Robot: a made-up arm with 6 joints.
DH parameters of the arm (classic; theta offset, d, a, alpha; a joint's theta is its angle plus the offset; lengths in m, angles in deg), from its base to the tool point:
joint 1: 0 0.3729 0 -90
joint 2: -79.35 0 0.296 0
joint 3: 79.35 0 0.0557 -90
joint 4: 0 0.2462 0 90
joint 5: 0 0 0.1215 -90
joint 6: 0 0.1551 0 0
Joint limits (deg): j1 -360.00..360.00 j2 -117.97..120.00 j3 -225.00..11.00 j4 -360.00..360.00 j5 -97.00..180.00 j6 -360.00..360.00
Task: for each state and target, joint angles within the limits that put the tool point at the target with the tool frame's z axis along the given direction. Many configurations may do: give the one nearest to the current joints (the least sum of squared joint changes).
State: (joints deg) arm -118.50 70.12 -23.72 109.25 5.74 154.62
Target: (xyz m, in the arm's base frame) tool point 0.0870 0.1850 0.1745 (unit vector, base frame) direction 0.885 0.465 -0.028
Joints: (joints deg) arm -126.10 115.01 -21.98 99.68 26.58 154.62
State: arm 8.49 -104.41 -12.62 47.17 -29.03 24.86
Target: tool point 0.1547 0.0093 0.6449 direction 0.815 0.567 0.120
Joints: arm 46.81 -72.95 -9.69 40.28 -18.60 24.86
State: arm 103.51 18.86 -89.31 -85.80 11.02 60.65
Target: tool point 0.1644 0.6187 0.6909 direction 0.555 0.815 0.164
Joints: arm 67.13 39.78 -139.68 -88.66 11.24 60.65
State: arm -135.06 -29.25 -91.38 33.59 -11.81 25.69
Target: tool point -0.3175 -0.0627 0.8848 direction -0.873 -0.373 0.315
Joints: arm -147.11 -17.67 -83.84 52.82 -11.64 25.69
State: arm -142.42 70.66 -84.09 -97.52 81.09 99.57
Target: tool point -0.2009 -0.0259 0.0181 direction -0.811 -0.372 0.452
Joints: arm -97.87 119.34 -64.94 -83.30 130.76 99.57
